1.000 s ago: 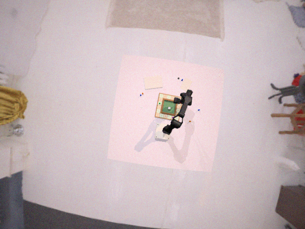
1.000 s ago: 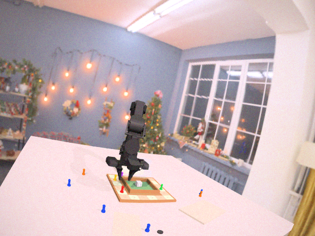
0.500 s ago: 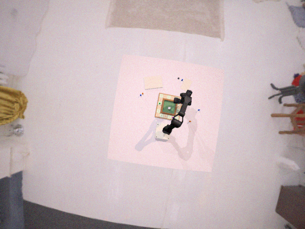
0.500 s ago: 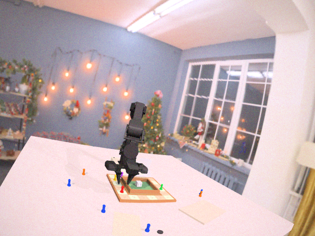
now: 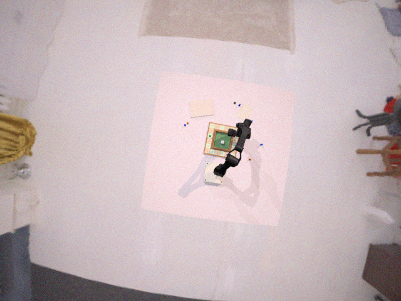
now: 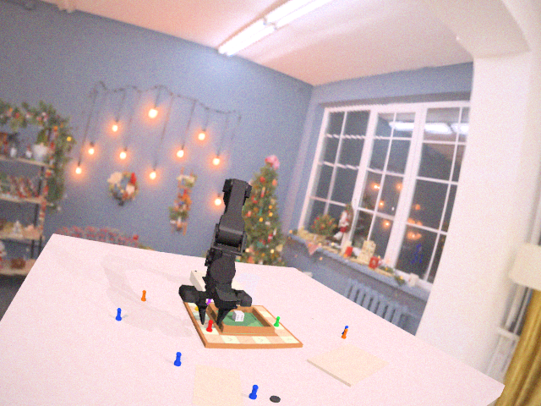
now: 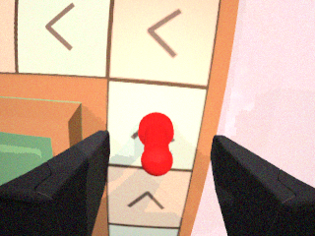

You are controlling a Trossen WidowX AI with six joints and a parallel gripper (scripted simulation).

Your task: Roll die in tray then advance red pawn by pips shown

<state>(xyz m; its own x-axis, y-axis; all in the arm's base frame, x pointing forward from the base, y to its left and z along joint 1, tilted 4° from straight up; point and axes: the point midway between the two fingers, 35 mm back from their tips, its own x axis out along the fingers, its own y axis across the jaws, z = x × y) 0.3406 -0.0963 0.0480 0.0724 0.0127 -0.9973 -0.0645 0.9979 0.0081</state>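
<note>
The red pawn lies 10 mm below my gripper tip. Also, from my gripper tip: white die: 90 mm behind, 110 mm to the left, 10 mm below; then yellow pawn: 140 mm behind, 10 mm below; then green tray: 70 mm behind, 110 mm to the left, 30 mm below.
</note>
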